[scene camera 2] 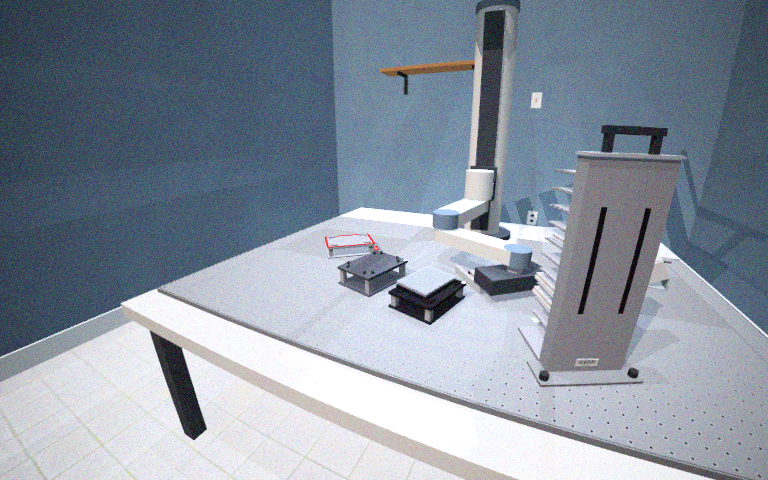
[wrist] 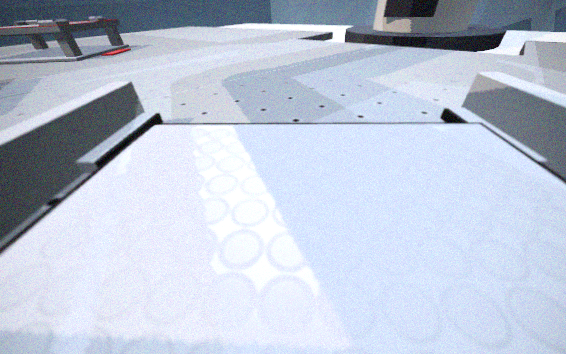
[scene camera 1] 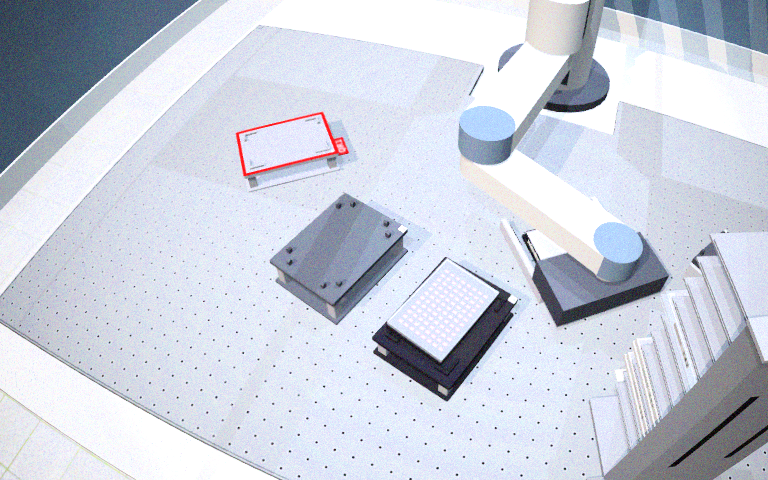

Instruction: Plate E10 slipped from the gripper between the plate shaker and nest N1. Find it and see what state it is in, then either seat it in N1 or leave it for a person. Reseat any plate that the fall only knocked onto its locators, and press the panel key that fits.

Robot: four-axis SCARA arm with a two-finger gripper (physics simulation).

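Where they show: gripper, between the fingertips: (scene camera 2: 480, 265) (wrist: 296, 98); arm's base, origin of its link: (wrist: 413, 41).
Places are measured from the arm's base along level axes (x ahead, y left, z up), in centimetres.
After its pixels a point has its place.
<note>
My gripper (scene camera 1: 557, 249) (scene camera 2: 481, 278) @(x 42.7, y 6.5, z 2.6 cm) (wrist: 296, 98) @(x 42.7, y 6.5, z 2.6 cm) is open, low over the table, with its fingers on either side of a plate. This plate (scene camera 1: 550, 246) @(x 49.9, y 8.3, z 2.7 cm) (wrist: 400, 210) @(x 47.0, y 12.8, z 2.7 cm) looks flat and pale, with a dark rim and faint round wells; I can read no label on it. In the wrist view the left finger pad is close to its edge. Another white plate (scene camera 1: 444, 308) @(x 69.1, y -2.5, z 7.5 cm) (scene camera 2: 428, 281) @(x 70.1, y -1.7, z 7.4 cm) lies on a black stand (scene camera 1: 453, 379) @(x 77.2, y 1.8, z 5.5 cm) (scene camera 2: 428, 314) @(x 77.9, y 1.0, z 3.5 cm). A dark grey stand (scene camera 1: 339, 249) @(x 64.7, y -19.4, z 6.6 cm) (scene camera 2: 372, 266) @(x 66.1, y -19.0, z 6.6 cm) with several pegs holds no plate. I cannot tell which stand is N1 or the shaker.
A red-edged platform (scene camera 1: 286, 144) @(x 46.3, y -38.6, z 5.3 cm) (scene camera 2: 349, 241) @(x 47.0, y -38.2, z 5.3 cm) with a small red tag (scene camera 1: 340, 146) @(x 39.8, y -31.7, z 1.5 cm) stands at the back left. A tall grey rack (scene camera 1: 696, 407) @(x 83.7, y 24.5, z 27.3 cm) (scene camera 2: 614, 254) @(x 82.1, y 31.2, z 23.7 cm) with many thin shelves stands at the right. The arm's column (scene camera 2: 492, 113) @(x 7.7, y 1.5, z 49.7 cm) rises at the back. No panel key can be made out.
</note>
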